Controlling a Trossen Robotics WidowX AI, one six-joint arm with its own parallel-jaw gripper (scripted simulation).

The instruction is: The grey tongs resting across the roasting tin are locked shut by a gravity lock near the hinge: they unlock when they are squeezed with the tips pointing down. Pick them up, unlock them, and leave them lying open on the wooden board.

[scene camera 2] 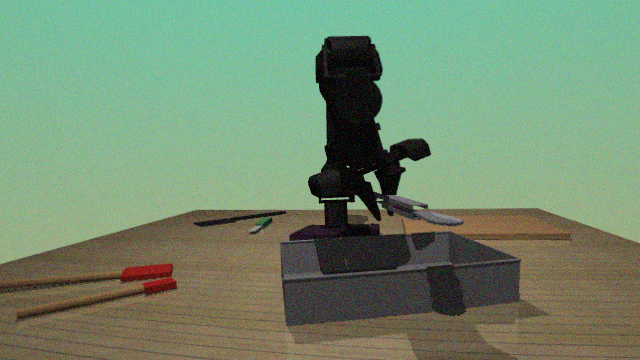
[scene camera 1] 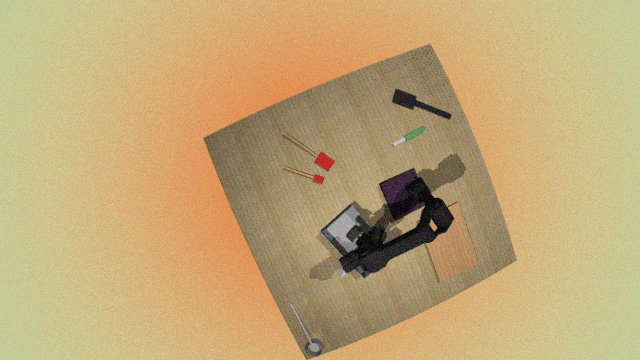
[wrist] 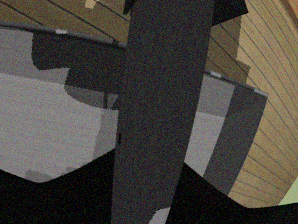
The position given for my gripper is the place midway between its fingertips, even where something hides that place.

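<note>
You'd find a grey roasting tin (scene camera 1: 335, 232) along with a wooden board (scene camera 1: 452, 252). I can see the board (scene camera 2: 485, 227) again, this time with my gripper (scene camera 2: 385, 218). And there's my gripper (wrist: 145, 155) once more, with the tin (wrist: 67, 85) in that same view.
</note>
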